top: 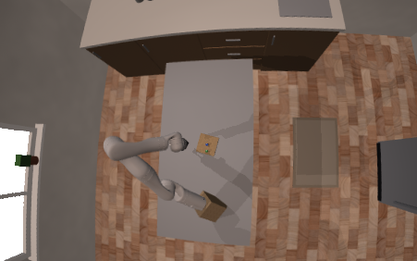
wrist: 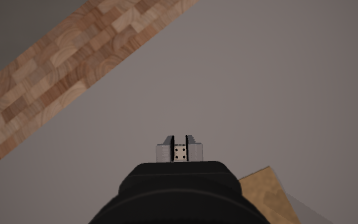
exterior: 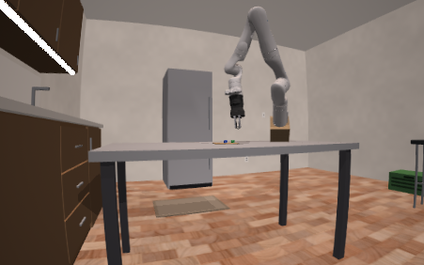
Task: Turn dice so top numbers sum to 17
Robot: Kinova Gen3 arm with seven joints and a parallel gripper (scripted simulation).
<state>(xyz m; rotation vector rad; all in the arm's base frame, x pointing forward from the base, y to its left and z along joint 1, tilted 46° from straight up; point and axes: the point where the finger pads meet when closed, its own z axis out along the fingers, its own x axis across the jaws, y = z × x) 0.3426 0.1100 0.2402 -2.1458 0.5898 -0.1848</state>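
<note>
My gripper is now 10 mm past the green die, 170 mm to the left of it and 90 mm above it. The rest, counted from my hand: white die (10 mm to the right, 10 mm below); tan mat (30 mm ahead, 160 mm to the right, 100 mm below); blue die (30 mm ahead, 160 mm to the right, 90 mm below).
</note>
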